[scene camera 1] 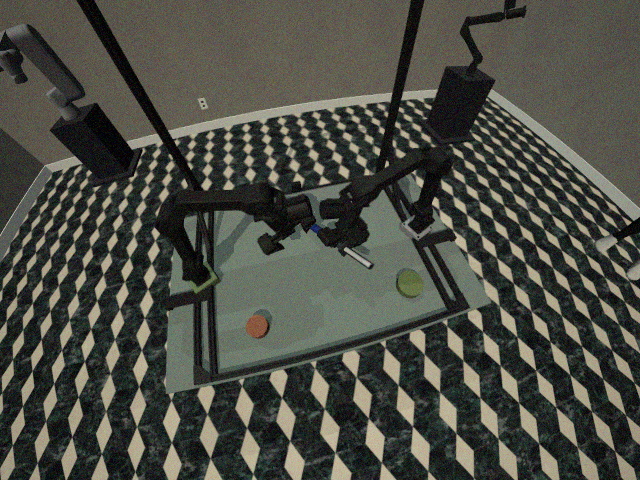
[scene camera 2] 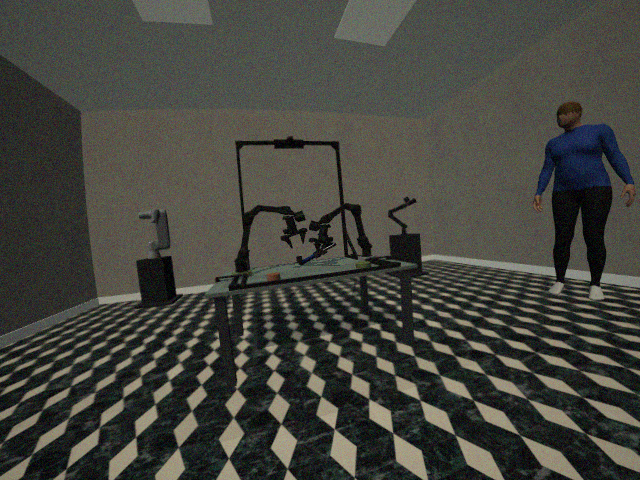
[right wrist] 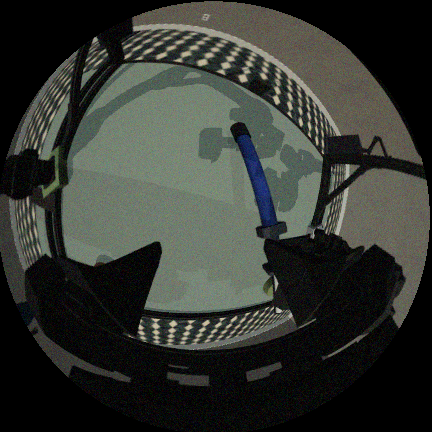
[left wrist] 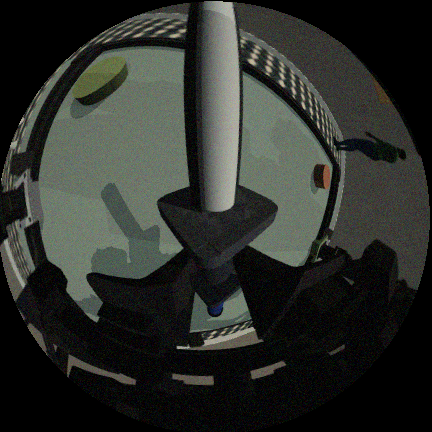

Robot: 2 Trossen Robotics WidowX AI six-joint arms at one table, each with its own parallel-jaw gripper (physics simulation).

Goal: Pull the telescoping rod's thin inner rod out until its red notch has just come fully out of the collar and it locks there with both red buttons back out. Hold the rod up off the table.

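Note:
The telescoping rod slants, its white tube (scene camera 1: 358,256) (scene camera 2: 329,248) (left wrist: 217,125) high and its thin blue rod (scene camera 1: 314,227) (scene camera 2: 308,257) (left wrist: 215,310) (right wrist: 257,175) sloping down. A black end cap (scene camera 2: 299,259) (right wrist: 240,131) is low over the table; contact cannot be judged. My left gripper (left wrist: 213,244) is shut on the dark collar (left wrist: 216,225) between tube and blue rod. The red notch and red buttons do not show; fingers and shade hide parts of the collar. My right gripper (scene camera 1: 288,236) (scene camera 2: 296,243) (right wrist: 212,246) is open and empty, above and beside the blue rod.
A green disc (scene camera 1: 409,283) (scene camera 2: 362,264) (left wrist: 100,80) lies on the table at the right in scene camera 1. An orange-red disc (scene camera 1: 256,326) (scene camera 2: 273,276) (left wrist: 322,176) lies near the front left. Black frame posts rise behind, and the two arms' wrists are close together.

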